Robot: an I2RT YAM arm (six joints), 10 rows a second.
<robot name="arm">
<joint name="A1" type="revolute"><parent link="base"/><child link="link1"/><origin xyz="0 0 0.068" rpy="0 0 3.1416"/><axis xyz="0 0 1"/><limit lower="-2.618" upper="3.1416"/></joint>
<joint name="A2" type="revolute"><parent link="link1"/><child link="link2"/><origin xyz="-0.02 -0.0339 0.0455" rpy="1.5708 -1.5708 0"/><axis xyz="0 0 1"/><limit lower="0" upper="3.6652"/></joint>
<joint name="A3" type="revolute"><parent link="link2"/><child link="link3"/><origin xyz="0 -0.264 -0.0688" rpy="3.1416 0 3.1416"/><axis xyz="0 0 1"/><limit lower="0" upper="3.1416"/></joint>
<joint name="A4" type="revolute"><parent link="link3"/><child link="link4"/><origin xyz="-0.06 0.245 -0.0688" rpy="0 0 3.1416"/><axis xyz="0 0 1"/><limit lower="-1.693" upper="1.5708"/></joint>
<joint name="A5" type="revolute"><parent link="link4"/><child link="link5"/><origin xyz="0.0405 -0.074 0.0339" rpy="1.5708 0 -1.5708"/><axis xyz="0 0 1"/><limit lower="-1.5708" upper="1.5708"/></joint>
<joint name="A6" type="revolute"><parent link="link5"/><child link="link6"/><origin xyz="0.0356 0 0.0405" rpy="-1.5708 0 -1.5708"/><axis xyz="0 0 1"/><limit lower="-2.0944" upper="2.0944"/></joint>
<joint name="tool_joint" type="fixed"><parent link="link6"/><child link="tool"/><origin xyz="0 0 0" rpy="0 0 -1.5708"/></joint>
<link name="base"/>
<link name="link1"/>
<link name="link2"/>
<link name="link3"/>
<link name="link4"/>
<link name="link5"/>
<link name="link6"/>
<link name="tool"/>
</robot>
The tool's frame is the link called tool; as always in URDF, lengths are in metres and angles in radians.
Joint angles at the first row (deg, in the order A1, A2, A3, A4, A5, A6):
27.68 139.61 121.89 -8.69 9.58 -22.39
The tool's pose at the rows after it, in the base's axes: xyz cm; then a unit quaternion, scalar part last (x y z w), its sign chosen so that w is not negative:
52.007, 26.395, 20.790, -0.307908, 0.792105, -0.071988, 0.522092
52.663, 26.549, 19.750, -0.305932, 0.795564, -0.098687, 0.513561
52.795, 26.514, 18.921, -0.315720, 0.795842, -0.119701, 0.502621
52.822, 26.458, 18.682, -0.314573, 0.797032, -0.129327, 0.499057
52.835, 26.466, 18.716, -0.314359, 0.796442, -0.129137, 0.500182
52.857, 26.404, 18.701, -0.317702, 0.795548, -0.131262, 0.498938
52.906, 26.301, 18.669, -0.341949, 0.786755, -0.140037, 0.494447
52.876, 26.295, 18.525, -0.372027, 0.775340, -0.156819, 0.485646
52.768, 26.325, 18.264, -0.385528, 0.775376, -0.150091, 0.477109
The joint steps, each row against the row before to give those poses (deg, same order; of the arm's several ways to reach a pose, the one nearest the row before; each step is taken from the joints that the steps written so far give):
0.00 4.68 6.33 -2.36 3.20 -0.24
0.00 2.95 3.46 -1.44 2.79 -1.14
0.00 0.96 0.33 -0.51 1.55 -1.92
0.00 0.22 -0.03 -0.10 1.05 -0.35
0.00 0.00 0.02 0.13 -0.02 -0.02
-0.06 0.00 0.00 -0.09 -0.04 -0.49
-0.16 0.00 0.00 -0.15 -0.75 -3.12
0.00 0.06 -0.02 -0.39 -0.13 -4.11
0.00 0.07 0.00 -1.14 -1.29 -0.63

